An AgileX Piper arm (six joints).
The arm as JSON. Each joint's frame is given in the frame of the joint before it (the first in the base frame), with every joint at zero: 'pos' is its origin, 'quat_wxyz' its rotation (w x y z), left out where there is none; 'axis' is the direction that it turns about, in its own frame. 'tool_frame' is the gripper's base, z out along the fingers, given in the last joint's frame.
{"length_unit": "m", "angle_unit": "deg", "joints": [
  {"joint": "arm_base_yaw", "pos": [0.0, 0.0, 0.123], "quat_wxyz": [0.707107, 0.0, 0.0, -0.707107], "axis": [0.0, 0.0, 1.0]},
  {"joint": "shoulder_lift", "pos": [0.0, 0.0, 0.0], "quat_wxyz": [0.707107, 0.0, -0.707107, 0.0], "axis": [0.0, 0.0, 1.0]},
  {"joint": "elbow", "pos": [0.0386, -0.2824, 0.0], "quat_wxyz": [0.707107, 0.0, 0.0, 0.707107], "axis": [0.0, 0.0, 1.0]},
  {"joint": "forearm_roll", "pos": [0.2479, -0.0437, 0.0], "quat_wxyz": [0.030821, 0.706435, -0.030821, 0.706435], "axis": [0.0, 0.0, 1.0]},
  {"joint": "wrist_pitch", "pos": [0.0, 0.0, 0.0], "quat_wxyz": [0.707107, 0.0, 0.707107, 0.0], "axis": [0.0, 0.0, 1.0]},
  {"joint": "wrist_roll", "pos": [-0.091, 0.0, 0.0], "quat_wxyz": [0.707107, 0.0, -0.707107, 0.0], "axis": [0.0, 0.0, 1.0]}
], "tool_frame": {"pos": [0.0, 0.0, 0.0], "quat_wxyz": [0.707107, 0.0, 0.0, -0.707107]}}
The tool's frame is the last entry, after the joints.
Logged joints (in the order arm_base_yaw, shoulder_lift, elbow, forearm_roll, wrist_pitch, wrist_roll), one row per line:
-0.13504 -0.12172 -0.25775 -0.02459 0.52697 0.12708
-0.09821 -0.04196 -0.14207 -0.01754 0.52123 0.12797
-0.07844 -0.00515 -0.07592 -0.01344 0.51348 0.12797
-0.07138 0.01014 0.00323 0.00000 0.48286 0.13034
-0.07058 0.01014 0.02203 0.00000 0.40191 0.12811
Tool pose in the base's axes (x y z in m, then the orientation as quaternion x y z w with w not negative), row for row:
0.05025 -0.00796 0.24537 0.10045 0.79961 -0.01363 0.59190
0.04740 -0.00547 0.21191 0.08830 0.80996 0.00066 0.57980
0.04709 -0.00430 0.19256 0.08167 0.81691 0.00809 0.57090
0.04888 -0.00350 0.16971 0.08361 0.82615 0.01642 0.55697
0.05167 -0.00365 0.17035 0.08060 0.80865 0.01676 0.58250
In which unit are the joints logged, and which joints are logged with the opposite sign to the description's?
The joints are logged in radians. Opposite sign: shoulder_lift.
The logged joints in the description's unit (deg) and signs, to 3 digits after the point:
-7.737 6.974 -14.768 -1.409 30.193 7.281
-5.627 2.404 -8.140 -1.005 29.864 7.332
-4.494 0.295 -4.350 -0.770 29.420 7.332
-4.090 -0.581 0.185 0.000 27.666 7.468
-4.044 -0.581 1.262 0.000 23.028 7.340

